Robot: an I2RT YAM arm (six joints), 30 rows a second.
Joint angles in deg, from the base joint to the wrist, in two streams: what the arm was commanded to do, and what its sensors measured. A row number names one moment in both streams.
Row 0, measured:
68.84, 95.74, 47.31, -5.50, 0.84, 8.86
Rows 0 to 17, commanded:
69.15, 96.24, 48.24, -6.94, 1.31, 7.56
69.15, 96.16, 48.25, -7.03, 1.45, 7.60
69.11, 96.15, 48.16, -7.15, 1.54, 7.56
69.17, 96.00, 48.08, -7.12, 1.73, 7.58
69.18, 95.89, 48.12, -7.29, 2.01, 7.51
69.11, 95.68, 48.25, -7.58, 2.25, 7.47
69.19, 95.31, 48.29, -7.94, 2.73, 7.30
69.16, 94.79, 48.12, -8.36, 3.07, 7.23
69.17, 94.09, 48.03, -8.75, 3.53, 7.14
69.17, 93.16, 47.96, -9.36, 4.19, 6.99
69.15, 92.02, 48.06, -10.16, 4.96, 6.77
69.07, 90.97, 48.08, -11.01, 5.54, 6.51
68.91, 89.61, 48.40, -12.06, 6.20, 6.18
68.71, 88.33, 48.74, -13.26, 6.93, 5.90
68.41, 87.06, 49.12, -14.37, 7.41, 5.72
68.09, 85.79, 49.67, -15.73, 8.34, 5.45
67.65, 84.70, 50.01, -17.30, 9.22, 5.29
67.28, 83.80, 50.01, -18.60, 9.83, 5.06
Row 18, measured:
68.31, 87.07, 48.40, -13.76, 6.52, 6.94
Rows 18 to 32, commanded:
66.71, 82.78, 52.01, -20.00, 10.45, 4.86
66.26, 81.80, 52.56, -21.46, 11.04, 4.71
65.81, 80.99, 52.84, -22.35, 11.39, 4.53
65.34, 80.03, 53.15, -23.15, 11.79, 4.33
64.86, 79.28, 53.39, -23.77, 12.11, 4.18
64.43, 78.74, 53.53, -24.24, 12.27, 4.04
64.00, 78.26, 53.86, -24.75, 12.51, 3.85
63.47, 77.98, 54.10, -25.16, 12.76, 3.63
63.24, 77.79, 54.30, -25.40, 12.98, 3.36
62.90, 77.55, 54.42, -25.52, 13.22, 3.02
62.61, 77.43, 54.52, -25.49, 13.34, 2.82
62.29, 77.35, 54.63, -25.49, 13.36, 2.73
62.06, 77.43, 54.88, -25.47, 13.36, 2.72
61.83, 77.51, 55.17, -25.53, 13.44, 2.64
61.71, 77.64, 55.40, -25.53, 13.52, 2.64
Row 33, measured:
62.26, 78.13, 53.84, -23.90, 12.49, 4.23
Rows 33 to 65, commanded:
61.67, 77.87, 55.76, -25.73, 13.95, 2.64
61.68, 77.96, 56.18, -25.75, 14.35, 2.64
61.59, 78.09, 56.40, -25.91, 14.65, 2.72
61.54, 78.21, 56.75, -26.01, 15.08, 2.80
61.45, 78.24, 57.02, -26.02, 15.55, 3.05
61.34, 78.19, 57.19, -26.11, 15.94, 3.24
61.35, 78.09, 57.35, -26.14, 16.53, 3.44
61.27, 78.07, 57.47, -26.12, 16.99, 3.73
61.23, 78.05, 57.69, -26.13, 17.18, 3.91
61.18, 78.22, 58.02, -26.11, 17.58, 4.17
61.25, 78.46, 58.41, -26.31, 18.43, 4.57
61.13, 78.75, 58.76, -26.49, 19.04, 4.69
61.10, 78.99, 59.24, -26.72, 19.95, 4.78
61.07, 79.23, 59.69, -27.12, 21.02, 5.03
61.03, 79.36, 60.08, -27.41, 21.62, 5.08
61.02, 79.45, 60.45, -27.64, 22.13, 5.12
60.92, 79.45, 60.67, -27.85, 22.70, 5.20
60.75, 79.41, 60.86, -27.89, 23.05, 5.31
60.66, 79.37, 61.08, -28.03, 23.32, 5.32
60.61, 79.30, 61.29, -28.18, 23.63, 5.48
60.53, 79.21, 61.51, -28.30, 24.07, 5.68
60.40, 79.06, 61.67, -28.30, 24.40, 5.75
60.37, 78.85, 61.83, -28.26, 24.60, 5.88
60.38, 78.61, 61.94, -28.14, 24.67, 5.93
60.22, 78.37, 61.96, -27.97, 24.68, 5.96
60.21, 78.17, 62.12, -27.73, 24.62, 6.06
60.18, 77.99, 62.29, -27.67, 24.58, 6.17
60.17, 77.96, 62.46, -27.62, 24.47, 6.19
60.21, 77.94, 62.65, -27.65, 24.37, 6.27
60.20, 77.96, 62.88, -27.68, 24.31, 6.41
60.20, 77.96, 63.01, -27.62, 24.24, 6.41
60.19, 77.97, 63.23, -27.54, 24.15, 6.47
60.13, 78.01, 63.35, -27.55, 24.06, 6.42
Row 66, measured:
60.45, 79.02, 61.78, -27.62, 23.35, 5.76
